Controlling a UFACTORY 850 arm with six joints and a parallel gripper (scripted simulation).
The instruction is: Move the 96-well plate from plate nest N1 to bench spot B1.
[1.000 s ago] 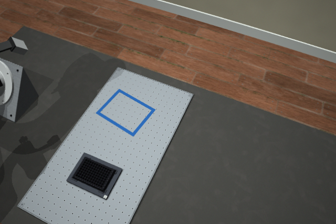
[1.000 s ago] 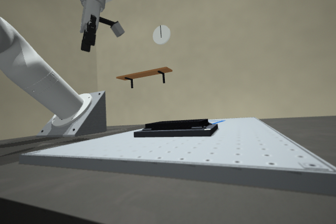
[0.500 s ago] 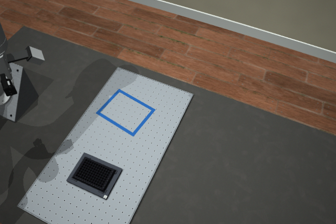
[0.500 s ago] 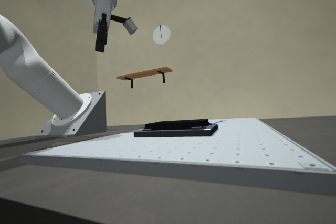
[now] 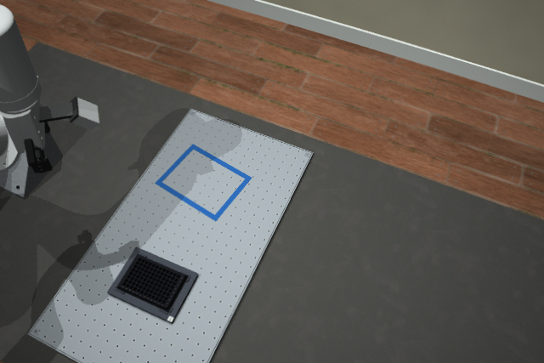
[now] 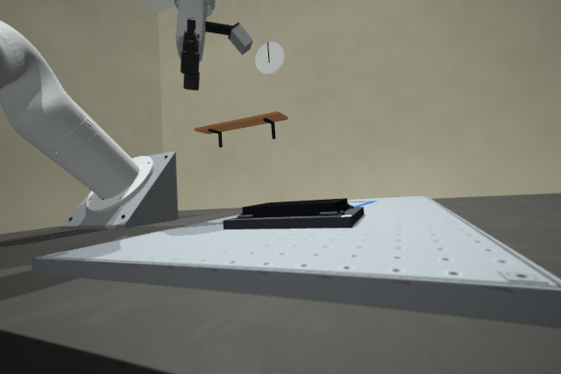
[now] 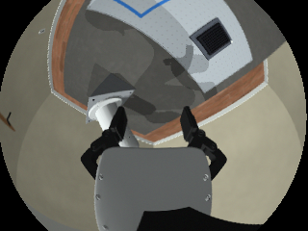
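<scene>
Right now the black 96-well plate is 24 cm ahead of my hand, 6 cm to the right of it and 27 cm below it. Round my hand: dark plate nest N1: 24 cm ahead, 6 cm to the right, 28 cm below.
</scene>
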